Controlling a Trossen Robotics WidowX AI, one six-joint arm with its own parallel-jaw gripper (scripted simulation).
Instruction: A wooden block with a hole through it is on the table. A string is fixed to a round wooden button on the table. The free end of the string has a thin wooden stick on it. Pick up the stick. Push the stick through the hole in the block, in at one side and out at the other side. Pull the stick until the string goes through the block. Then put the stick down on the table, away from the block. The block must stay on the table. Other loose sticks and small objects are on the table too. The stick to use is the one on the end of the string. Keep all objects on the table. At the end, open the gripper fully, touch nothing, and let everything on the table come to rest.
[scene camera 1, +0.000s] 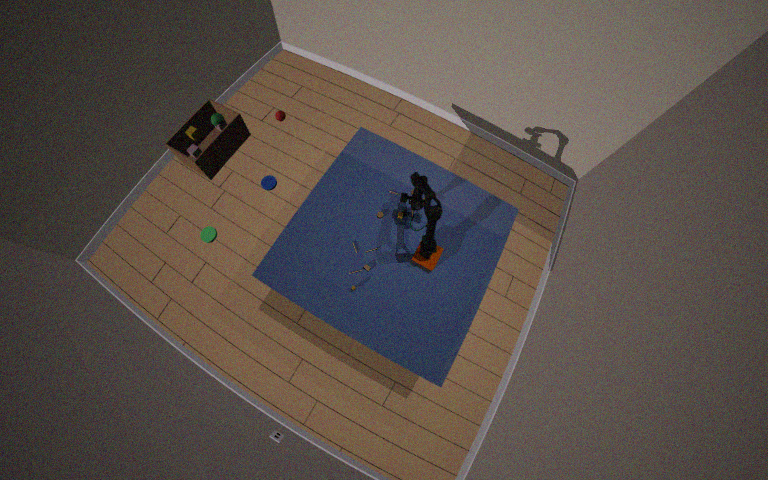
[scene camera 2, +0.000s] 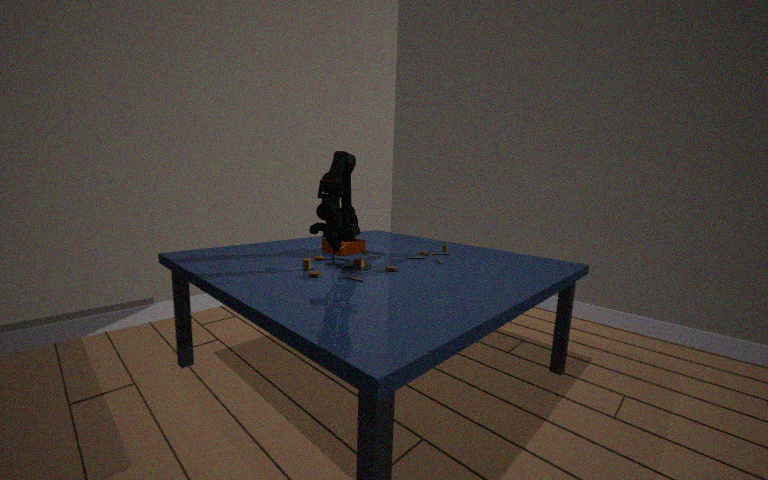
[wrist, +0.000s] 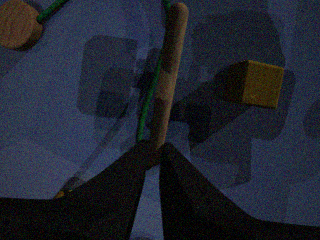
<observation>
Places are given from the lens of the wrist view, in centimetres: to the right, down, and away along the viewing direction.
gripper (wrist: 155, 148): 0, 1, 10
thin wooden stick (wrist: 174, 36): 0, -3, 7
yellow wooden block (wrist: 252, 83): 6, -3, 12
The marked spots on the thin wooden stick and the yellow wooden block are 8 cm apart.
</observation>
